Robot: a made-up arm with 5 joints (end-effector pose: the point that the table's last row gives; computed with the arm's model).
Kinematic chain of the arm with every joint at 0, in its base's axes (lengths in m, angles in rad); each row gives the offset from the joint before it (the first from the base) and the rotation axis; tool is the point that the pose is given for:
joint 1: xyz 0 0 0.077 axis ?
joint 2: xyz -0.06 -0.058 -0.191 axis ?
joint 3: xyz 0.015 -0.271 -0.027 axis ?
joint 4: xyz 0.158 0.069 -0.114 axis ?
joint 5: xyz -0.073 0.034 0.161 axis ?
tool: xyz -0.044 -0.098 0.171
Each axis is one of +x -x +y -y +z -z.
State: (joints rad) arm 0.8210 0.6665 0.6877 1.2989 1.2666
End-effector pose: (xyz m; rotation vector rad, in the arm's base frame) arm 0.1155 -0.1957 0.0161 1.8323 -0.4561 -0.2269
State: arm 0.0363 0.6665 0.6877 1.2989 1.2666
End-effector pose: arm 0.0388 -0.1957 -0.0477 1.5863 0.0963 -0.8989
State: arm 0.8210 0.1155 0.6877 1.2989 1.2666
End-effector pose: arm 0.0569 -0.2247 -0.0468 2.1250 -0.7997 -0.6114
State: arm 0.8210 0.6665 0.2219 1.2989 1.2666
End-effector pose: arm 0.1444 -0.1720 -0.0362 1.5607 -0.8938 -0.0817
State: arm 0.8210 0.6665 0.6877 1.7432 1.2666
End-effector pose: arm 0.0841 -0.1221 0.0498 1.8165 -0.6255 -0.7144
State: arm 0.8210 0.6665 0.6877 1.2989 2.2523
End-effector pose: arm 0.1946 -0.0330 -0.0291 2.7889 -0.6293 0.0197
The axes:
joint 1: -y
joint 2: +z
joint 3: +x
joint 4: -z
joint 5: +x

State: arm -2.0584 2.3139 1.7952 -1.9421 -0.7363
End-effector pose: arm -0.3929 0.3795 0.0559 2.7668 -0.1704 -1.3386
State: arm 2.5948 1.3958 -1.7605 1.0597 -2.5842
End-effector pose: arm -0.0543 0.1703 0.6685 -1.2181 0.0208 2.1920
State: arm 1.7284 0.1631 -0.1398 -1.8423 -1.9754
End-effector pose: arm 0.1353 -0.4215 0.0809 1.7982 1.6414 0.0818
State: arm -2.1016 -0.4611 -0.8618 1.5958 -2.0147
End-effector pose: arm -0.4010 -0.3342 0.0149 1.9814 -0.5495 -0.5016
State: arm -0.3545 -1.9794 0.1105 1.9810 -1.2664
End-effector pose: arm -0.3586 -0.3279 0.1934 -0.3708 -1.2336 1.9830
